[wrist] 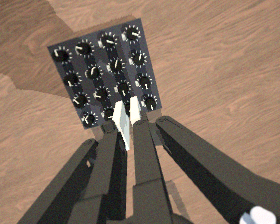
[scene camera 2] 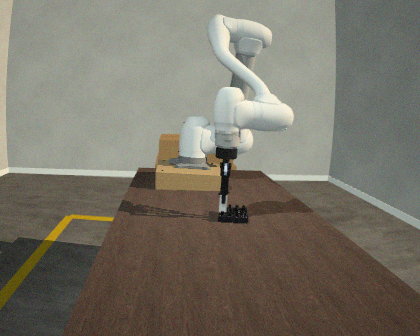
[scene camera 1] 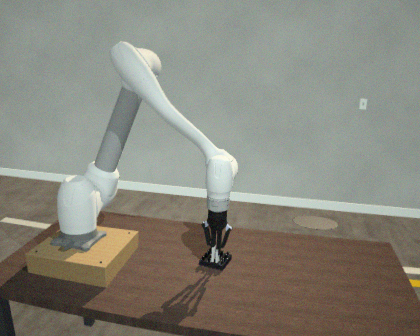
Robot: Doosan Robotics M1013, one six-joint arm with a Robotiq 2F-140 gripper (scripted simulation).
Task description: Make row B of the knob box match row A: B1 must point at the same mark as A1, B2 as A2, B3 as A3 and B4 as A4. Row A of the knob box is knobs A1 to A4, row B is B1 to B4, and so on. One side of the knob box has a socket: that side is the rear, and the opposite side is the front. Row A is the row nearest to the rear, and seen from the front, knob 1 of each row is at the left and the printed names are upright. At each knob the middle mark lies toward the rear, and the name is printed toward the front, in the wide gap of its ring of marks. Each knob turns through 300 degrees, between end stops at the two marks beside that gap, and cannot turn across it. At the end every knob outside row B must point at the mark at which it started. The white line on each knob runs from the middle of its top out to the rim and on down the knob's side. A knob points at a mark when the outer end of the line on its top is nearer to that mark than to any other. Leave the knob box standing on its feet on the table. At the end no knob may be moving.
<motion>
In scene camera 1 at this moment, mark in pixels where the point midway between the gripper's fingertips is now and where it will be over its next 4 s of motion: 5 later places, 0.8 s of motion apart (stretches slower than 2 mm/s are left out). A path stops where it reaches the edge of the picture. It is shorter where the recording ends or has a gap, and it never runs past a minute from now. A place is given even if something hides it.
The gripper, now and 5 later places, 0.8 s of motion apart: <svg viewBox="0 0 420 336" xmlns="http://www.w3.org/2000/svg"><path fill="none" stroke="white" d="M215 261L215 253L215 250L215 248L215 252L215 257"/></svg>
</motion>
